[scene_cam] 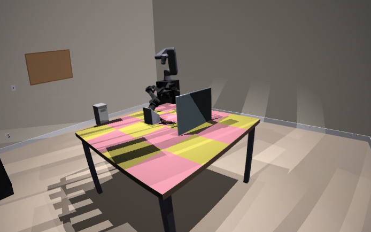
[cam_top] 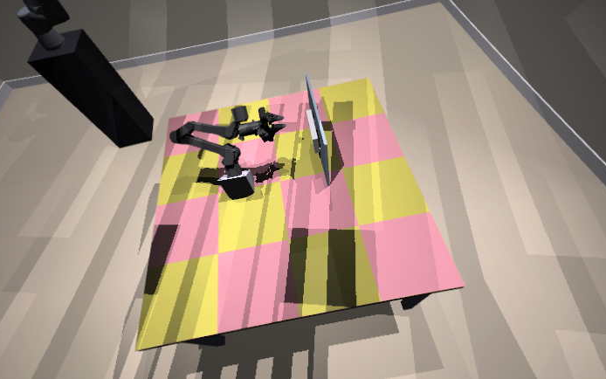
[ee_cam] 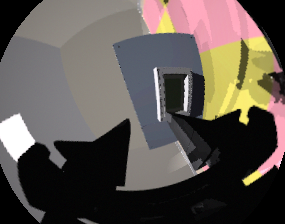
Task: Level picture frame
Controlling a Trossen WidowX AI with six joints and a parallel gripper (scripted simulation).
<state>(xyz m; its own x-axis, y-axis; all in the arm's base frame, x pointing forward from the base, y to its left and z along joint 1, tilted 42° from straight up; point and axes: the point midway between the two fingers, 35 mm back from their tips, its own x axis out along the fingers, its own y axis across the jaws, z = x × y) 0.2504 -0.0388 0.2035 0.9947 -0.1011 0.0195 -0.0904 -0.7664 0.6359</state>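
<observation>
The picture frame is 130 mm ahead of my gripper tip and 110 mm below it. Round my gripper tip: upright wall panel: 140 mm ahead, 20 mm to the left, 120 mm below.
</observation>
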